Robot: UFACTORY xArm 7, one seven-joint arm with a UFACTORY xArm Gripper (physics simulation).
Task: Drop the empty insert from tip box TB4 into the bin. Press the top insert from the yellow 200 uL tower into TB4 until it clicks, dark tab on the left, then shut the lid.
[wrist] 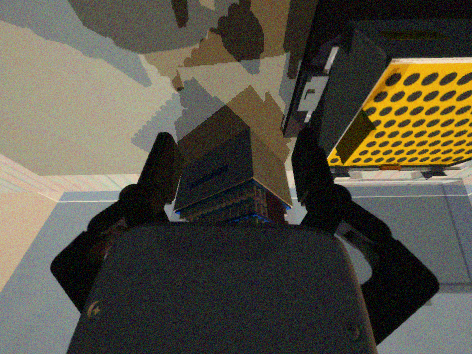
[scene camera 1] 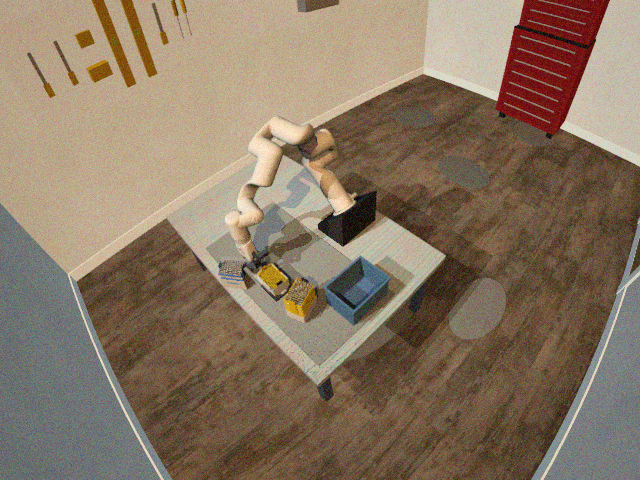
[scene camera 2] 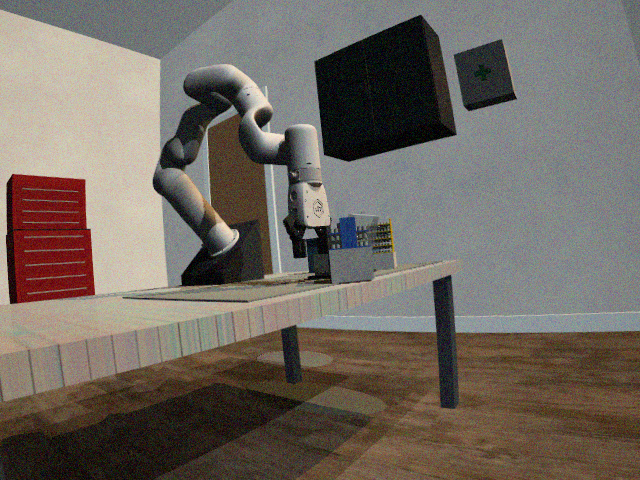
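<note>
Tip box TB4 (scene camera 1: 278, 296) (wrist: 350, 82) is a dark box on the mat. Its yellow insert (scene camera 1: 268, 273) (wrist: 420, 115) sits in it, with dark round holes and a dark patch near its left edge in the wrist view. My gripper (scene camera 1: 256, 260) (scene camera 2: 311, 254) (wrist: 234, 144) is open and empty, pointing down beside TB4. In the wrist view, its right finger overlaps TB4's left side. The yellow tower (scene camera 1: 299, 300) (scene camera 2: 383, 238) stands on TB4's other side. The blue bin (scene camera 1: 339, 305) stands beyond it. The state of TB4's lid is hard to make out.
A tower with blue inserts (scene camera 1: 232, 274) (scene camera 2: 351, 264) (wrist: 217, 172) stands close to the gripper; in the wrist view it shows between the fingers. The arm's black base block (scene camera 1: 356, 222) stands toward the back of the table.
</note>
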